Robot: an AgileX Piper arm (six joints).
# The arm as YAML. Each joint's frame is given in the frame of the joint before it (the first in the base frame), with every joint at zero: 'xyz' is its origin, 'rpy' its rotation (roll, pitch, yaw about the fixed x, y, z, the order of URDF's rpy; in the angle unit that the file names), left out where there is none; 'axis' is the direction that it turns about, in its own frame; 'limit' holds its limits. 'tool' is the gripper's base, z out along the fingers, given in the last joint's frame.
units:
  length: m
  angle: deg
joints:
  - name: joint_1
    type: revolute
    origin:
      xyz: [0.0, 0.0, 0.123]
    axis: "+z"
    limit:
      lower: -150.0
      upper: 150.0
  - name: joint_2
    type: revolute
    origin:
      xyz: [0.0, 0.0, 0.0]
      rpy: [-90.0, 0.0, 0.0]
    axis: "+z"
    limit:
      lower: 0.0
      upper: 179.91
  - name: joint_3
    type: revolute
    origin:
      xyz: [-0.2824, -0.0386, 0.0]
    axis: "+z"
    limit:
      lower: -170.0
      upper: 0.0
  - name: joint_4
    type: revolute
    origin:
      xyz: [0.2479, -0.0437, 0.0]
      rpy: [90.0, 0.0, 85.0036]
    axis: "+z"
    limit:
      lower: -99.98
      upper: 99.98
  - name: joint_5
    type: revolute
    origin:
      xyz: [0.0, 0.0, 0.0]
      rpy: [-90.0, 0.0, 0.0]
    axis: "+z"
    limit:
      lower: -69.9
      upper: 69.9
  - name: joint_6
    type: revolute
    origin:
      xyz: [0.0, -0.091, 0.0]
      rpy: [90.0, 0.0, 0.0]
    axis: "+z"
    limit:
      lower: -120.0
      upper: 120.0
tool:
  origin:
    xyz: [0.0, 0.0, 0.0]
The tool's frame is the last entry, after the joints.
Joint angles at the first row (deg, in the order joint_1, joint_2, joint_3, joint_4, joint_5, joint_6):
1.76, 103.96, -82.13, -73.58, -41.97, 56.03
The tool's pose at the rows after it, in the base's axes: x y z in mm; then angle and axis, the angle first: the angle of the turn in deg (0 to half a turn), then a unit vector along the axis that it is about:
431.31 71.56 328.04 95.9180 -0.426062 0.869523 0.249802
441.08 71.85 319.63 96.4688 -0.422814 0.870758 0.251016
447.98 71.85 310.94 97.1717 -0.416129 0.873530 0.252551
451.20 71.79 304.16 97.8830 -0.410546 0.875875 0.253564
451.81 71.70 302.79 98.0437 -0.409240 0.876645 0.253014
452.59 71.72 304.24 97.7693 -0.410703 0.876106 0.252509
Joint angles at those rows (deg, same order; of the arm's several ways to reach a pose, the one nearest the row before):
1.76, 106.48, -84.63, -73.49, -41.88, 56.03
1.76, 108.79, -86.31, -73.47, -41.88, 56.04
1.76, 110.52, -87.16, -73.27, -41.75, 56.03
1.76, 111.44, -87.25, -73.16, -41.63, 56.04
1.76, 111.61, -87.25, -73.16, -41.54, 56.04
1.76, 111.71, -87.65, -73.16, -41.54, 56.03

